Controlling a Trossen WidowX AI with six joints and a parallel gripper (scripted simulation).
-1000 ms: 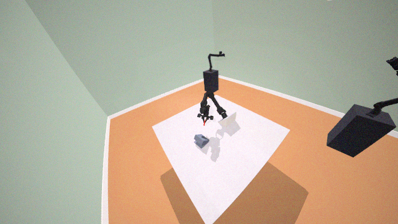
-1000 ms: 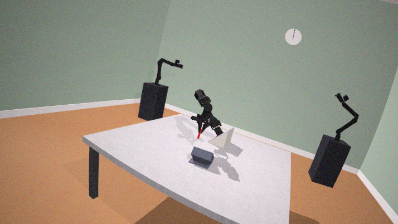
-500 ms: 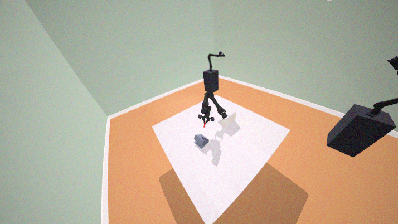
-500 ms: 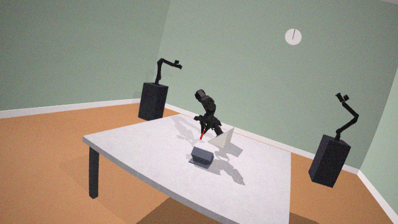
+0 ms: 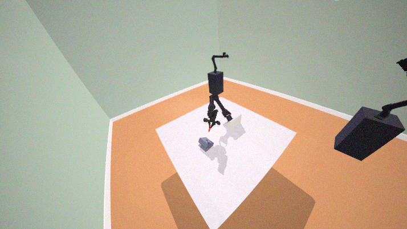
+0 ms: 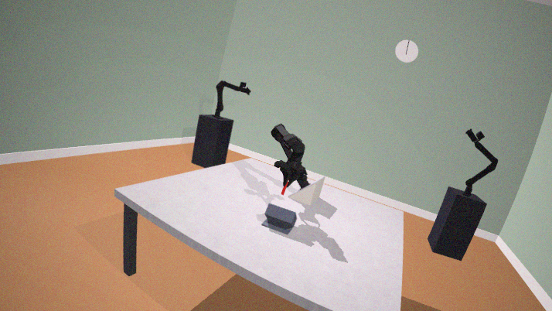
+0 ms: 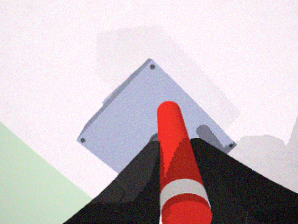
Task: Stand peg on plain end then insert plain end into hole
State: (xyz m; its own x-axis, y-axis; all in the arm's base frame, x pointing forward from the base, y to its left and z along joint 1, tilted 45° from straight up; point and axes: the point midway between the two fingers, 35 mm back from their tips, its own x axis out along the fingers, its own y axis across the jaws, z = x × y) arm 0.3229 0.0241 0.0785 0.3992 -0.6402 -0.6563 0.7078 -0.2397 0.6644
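The sloped panel lies 12 cm ahead of my gripper tip, 5 cm to the left of it and 10 cm below it. Also, from my gripper tip: red peg (1 cm behind, 1 cm above).
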